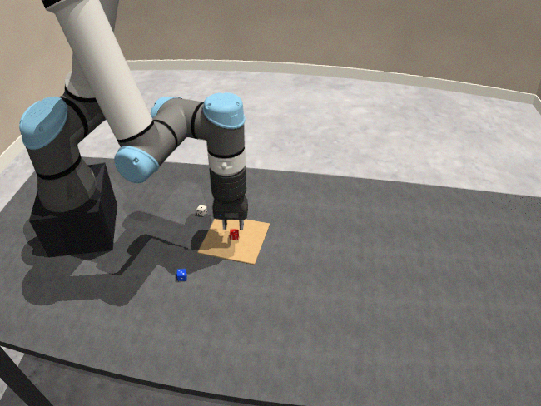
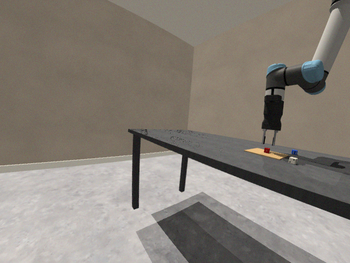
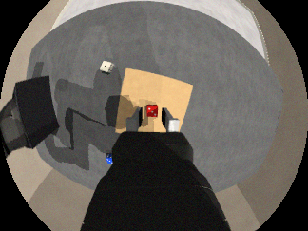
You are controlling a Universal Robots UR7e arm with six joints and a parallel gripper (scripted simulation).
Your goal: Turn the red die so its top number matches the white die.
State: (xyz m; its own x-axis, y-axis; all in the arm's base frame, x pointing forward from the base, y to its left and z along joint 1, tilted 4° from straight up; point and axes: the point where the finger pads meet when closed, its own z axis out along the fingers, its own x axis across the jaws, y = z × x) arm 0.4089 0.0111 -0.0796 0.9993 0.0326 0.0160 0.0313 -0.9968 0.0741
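My gripper is now 40 mm above the red die. From my hand the other things lie so: blue die 140 mm to the right, 100 mm behind, 50 mm below; white die 100 mm behind, 90 mm to the left, 50 mm below; tan mat 50 mm below.
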